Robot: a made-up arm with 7 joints. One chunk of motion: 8 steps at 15 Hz.
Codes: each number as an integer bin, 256 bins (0 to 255) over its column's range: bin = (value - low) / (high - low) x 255, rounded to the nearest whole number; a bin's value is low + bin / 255 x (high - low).
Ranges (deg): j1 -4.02..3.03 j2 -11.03..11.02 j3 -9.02..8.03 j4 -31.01..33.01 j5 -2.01..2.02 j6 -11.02..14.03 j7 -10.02..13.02
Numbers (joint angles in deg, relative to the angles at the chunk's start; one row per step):
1: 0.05 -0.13 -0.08 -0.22 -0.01 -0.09 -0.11
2: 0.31 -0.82 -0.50 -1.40 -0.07 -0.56 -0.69
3: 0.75 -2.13 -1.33 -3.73 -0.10 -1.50 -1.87
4: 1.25 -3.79 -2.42 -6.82 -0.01 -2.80 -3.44
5: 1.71 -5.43 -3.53 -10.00 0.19 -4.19 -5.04
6: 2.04 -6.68 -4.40 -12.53 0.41 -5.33 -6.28
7: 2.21 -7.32 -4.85 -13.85 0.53 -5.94 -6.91
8: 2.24 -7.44 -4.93 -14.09 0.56 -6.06 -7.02
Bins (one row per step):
1: 147 126 134 123 127 111 110
2: 157 118 127 118 123 106 103
3: 173 103 115 109 121 97 90
4: 191 84 99 96 127 84 73
5: 207 65 82 84 139 70 55
6: 219 50 69 74 153 58 41
7: 225 43 62 68 161 52 34
8: 226 42 61 67 163 50 33

